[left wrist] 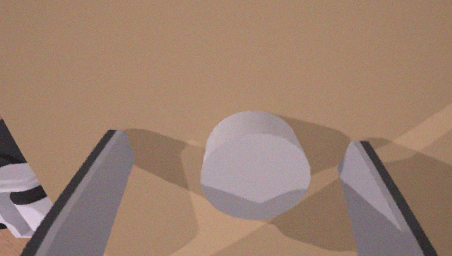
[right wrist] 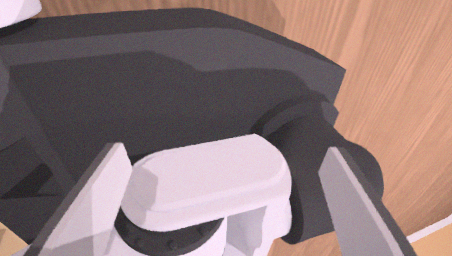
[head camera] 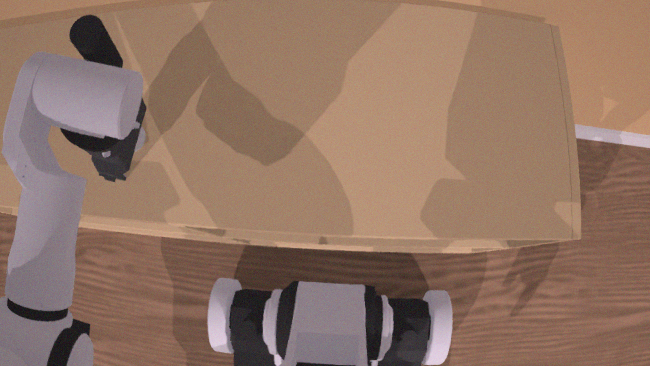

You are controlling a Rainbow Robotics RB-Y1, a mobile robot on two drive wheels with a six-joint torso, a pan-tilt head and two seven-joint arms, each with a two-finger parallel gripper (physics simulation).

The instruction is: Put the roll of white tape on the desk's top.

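Frame: origin at the robot's base, x left, y back, z up, level; centimetres.
Where they show: left gripper, fingertip midpoint: (left wrist: 236, 150); right gripper, fingertip midpoint: (right wrist: 225, 158).
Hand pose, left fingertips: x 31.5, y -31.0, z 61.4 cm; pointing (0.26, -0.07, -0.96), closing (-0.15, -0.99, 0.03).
Each offset is from my left fingertips to the top centre of the thing. "spot": to the spot under its first point. Level surfaces: height alone.
The roll of white tape {dx -0.5, dy -0.7, dz +1.8 cm} (head camera: 141, 140) (left wrist: 256, 172) looks like a plain white cylinder and stands upright on the tan desk top {dz -0.3 cm} (head camera: 400, 100) (left wrist: 225, 50). In the head view most of it is hidden behind my left wrist. My left gripper (left wrist: 236, 150) is open and empty above the desk. In the left wrist view the roll shows between its two spread fingers, with a gap on each side. My right gripper (right wrist: 225, 158) is open and empty, and it does not show in the head view.
The desk's near edge runs across the head view, with wooden floor {dz -61.4 cm} (head camera: 615, 225) in front of it and at the right. My base and its wheels (head camera: 440, 327) stand by that edge. In the right wrist view, dark and white robot parts {spot: dx -41.4, dy +58.7, dz -32.2 cm} (right wrist: 210, 175) lie beyond the fingers.
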